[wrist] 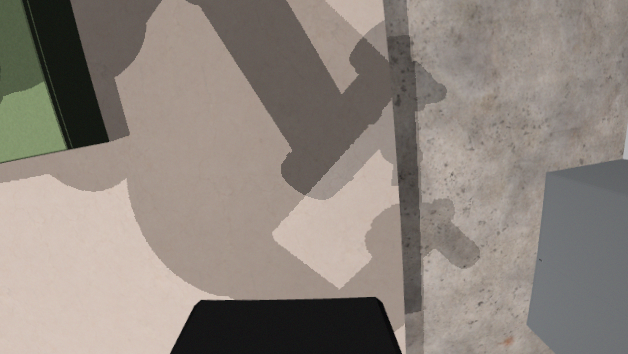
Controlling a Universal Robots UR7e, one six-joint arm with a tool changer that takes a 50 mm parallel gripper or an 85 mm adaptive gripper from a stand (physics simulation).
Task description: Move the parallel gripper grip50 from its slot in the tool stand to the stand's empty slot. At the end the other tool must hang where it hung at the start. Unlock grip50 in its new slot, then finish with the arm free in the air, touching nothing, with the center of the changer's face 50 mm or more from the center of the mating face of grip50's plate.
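Places are measured from the arm's base along level axes (x left, y down, z back), in centimetres.
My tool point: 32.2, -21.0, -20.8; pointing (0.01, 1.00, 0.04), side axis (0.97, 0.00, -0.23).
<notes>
Behind a point stands the place of what it marks, as x, y, z.
A black block with bevelled upper corners rises from the bottom edge of the wrist view, close to the camera. Which part of the arm or tool it is cannot be told. No gripper fingers show, so no finger opening can be seen. The tool stand, its slots, grip50 and the other tool do not show in this view. The changer's face cannot be made out, and whether a tool is mounted on it cannot be told.
A pale table top (pixel 60 260) {-4.2, 6.3, -25.6} lies below, crossed by shadows of the arm. Its edge runs down the view right of the middle, beside a speckled stone-like floor (pixel 500 125). A green panel with a black border (pixel 67 75) {11.0, 3.0, -4.6} is at upper left. A grey box-like object (pixel 585 250) is at right.
</notes>
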